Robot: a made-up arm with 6 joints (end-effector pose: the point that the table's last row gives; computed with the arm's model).
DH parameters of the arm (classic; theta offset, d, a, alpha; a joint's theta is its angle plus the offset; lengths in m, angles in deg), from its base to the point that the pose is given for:
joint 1: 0 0.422 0 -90
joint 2: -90 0 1.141 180
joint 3: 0 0 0 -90
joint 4: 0 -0.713 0 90
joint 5: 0 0.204 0 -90
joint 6: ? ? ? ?
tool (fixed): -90 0 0 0
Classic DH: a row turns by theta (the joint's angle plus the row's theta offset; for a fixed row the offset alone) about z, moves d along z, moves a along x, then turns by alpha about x.
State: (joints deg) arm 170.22 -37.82 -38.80 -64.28 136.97 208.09
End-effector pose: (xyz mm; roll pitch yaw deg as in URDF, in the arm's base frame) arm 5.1 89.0 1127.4 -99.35 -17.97 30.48
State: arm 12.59 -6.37 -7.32 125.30 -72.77 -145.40
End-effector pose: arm 549.2 243.4 1710.6 42.49 -33.16 -56.02
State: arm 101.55 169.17 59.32 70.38 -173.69 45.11
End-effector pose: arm 36.5 163.6 -1434.6 43.11 -71.34 82.67
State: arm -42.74 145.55 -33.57 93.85 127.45 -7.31
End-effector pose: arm -38.0 53.7 -733.4 98.95 -3.59 9.79
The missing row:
joint 6: 90 0 0 90
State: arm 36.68 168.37 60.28 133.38 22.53 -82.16
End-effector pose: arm 36.3 201.7 -1419.4 104.07 52.78 -170.73
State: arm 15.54 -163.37 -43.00 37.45 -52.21 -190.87
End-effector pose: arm -721.6 -368.8 -118.8 -133.93 -57.77 -48.74
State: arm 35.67 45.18 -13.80 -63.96 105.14 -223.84
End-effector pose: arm 880.6 521.8 520.8 -105.08 -26.24 -39.57
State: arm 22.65 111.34 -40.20 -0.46 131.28 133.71
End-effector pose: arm 480.2 -20.7 -331.5 -134.14 20.26 22.28
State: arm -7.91 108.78 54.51 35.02 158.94 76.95
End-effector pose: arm 1553.5 -384.5 -455.8 168.29 -68.34 138.12
